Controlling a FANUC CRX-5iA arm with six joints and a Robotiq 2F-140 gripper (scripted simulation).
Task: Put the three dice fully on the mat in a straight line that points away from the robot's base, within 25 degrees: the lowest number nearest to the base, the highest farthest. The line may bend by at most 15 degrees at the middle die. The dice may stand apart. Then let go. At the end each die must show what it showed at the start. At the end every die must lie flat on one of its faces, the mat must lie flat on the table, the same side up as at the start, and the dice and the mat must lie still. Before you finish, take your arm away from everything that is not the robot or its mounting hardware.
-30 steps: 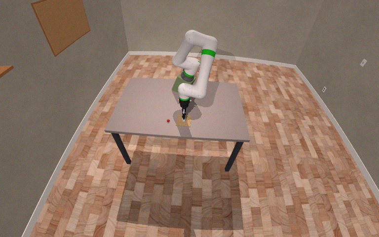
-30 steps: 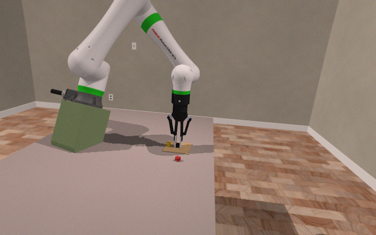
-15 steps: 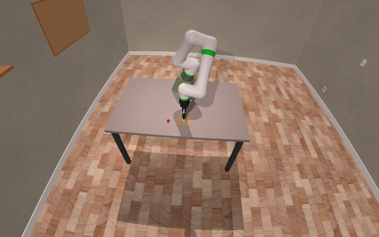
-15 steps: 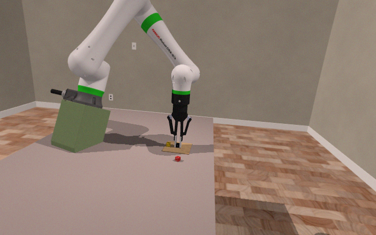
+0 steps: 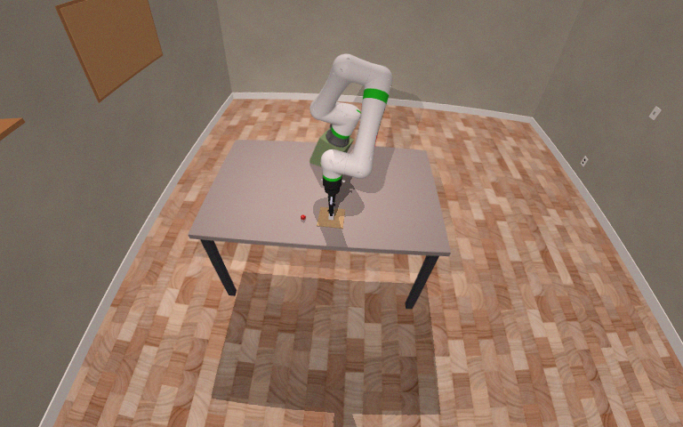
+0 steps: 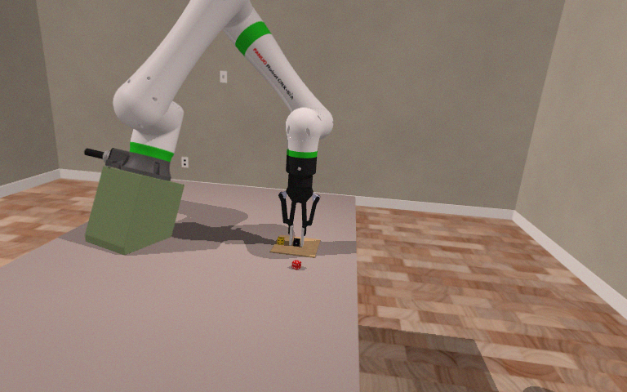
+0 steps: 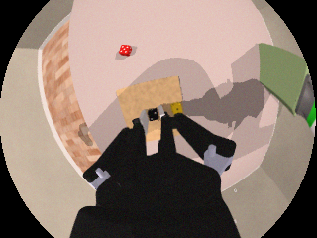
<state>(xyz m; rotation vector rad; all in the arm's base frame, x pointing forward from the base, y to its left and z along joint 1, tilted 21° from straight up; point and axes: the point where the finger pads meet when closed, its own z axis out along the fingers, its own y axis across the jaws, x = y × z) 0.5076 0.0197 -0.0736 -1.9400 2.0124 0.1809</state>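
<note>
The black die is 30 mm below my hand. From my hand the other things lie so: yellow die: 50 mm behind, 30 mm below; then red die: 20 mm ahead, 150 mm to the right, 30 mm below; then tan mat: 40 mm below.
</note>
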